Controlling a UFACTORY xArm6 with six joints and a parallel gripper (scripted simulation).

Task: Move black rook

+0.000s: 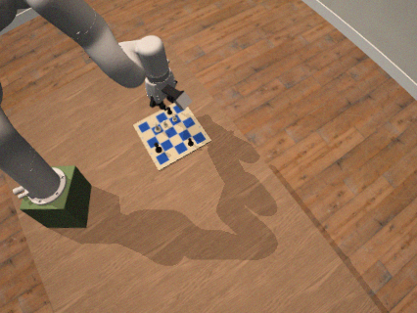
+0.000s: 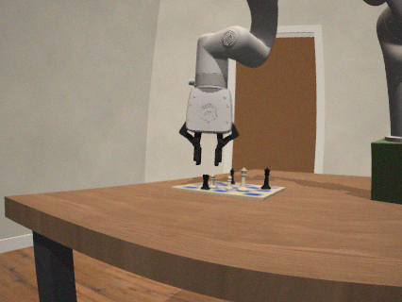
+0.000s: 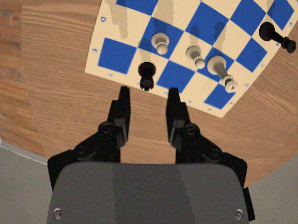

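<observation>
My gripper is now 3 cm past the blue-and-cream chessboard, 8 cm to the left of it and 8 cm above it.
</observation>
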